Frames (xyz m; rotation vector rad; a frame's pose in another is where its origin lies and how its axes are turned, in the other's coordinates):
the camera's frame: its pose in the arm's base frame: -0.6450 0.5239 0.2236 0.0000 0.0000 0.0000
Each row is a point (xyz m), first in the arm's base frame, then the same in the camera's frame.
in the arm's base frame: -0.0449 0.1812 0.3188
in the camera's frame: 0.6001 -0.3427 0.0952
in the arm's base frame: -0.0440 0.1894 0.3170
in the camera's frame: 0.6010 -0.3345 0.0934
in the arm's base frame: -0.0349 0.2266 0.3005
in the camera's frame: 0.6101 -0.2973 0.0769
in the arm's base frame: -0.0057 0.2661 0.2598
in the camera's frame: 0.6393 -0.2578 0.0362
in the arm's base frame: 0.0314 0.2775 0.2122
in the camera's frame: 0.6764 -0.2464 -0.0114
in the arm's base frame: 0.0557 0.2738 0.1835
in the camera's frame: 0.7007 -0.2501 -0.0401
